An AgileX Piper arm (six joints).
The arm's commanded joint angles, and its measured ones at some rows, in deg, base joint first. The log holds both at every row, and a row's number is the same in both.
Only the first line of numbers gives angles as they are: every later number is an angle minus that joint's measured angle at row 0.
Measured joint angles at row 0:
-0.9 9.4 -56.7 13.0 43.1 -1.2
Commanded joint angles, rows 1 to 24:
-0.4 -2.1 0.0 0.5 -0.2 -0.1
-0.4 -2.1 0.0 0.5 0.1 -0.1
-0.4 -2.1 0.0 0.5 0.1 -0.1
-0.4 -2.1 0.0 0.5 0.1 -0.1
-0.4 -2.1 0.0 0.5 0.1 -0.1
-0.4 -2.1 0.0 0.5 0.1 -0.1
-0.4 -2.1 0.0 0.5 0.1 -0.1
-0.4 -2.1 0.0 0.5 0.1 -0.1
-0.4 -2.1 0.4 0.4 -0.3 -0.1
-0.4 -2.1 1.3 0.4 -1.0 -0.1
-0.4 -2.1 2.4 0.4 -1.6 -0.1
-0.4 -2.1 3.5 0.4 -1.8 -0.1
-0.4 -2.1 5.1 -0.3 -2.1 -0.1
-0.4 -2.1 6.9 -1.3 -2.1 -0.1
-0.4 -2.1 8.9 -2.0 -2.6 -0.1
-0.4 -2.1 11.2 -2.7 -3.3 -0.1
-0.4 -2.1 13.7 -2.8 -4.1 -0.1
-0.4 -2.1 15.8 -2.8 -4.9 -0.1
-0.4 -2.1 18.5 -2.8 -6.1 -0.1
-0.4 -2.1 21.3 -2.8 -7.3 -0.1
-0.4 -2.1 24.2 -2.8 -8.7 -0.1
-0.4 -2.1 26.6 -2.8 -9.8 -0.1
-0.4 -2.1 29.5 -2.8 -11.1 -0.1
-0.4 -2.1 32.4 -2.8 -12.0 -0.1
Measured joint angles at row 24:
0.0 -1.6 23.3 -2.1 -7.9 0.0
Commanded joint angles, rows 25 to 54:
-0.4 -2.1 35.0 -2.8 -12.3 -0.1
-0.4 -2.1 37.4 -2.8 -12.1 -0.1
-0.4 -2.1 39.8 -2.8 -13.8 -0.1
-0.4 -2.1 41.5 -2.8 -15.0 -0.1
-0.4 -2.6 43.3 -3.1 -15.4 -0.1
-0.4 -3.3 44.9 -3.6 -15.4 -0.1
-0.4 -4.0 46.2 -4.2 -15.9 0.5
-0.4 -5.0 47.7 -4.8 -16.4 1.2
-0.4 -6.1 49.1 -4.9 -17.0 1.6
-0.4 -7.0 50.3 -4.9 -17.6 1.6
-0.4 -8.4 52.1 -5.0 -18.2 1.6
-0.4 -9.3 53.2 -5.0 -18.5 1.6
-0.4 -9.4 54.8 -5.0 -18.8 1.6
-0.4 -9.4 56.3 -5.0 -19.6 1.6
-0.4 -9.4 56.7 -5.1 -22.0 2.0
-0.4 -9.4 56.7 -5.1 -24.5 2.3
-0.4 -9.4 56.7 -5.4 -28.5 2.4
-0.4 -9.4 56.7 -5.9 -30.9 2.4
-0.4 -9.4 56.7 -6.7 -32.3 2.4
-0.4 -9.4 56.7 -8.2 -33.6 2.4
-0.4 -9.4 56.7 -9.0 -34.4 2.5
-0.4 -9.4 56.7 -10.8 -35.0 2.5
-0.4 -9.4 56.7 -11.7 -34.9 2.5
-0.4 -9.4 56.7 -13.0 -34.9 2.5
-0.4 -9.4 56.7 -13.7 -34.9 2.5
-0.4 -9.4 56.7 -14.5 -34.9 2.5
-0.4 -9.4 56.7 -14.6 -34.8 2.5
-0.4 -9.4 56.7 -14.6 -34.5 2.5
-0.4 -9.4 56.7 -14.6 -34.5 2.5
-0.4 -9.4 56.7 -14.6 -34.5 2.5
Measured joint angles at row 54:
0.0 -9.1 56.3 -13.6 -34.5 2.3
